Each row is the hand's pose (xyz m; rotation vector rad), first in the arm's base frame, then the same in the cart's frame.
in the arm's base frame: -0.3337 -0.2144 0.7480 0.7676 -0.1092 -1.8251
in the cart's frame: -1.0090 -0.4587 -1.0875 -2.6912 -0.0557 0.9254
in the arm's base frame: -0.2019 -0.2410 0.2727 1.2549 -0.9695 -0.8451
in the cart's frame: -0.5705 -0.4654 -0.8603 -1.9118 1.2627 0.6044
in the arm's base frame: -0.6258 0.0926 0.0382 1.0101 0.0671 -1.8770
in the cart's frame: -0.5923 0.0603 -0.5973 -2.6984 -0.2016 0.5843
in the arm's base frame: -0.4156 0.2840 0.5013 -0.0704 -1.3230 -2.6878
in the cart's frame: -1.0560 -0.2224 -0.5797 -1.1787 -0.7012 1.7688
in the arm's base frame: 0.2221 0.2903 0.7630 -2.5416 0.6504 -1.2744
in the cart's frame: -1.1974 -0.8929 -0.5046 -0.0491 1.1592 -1.4644
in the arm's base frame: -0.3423 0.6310 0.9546 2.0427 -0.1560 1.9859
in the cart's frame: -1.6071 -0.3434 -0.4659 0.0487 1.9085 -1.9122
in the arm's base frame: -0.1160 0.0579 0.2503 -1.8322 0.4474 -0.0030
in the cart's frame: -0.6881 -0.4841 -0.5722 0.0506 -0.1684 -1.0715
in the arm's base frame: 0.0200 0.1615 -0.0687 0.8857 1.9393 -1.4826
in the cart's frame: -0.4476 -0.5104 -0.3030 2.2483 1.1434 0.8273
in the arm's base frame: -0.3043 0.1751 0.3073 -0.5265 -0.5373 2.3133
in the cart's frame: -0.8206 -0.2982 -0.5532 -1.2482 -2.0186 0.2279
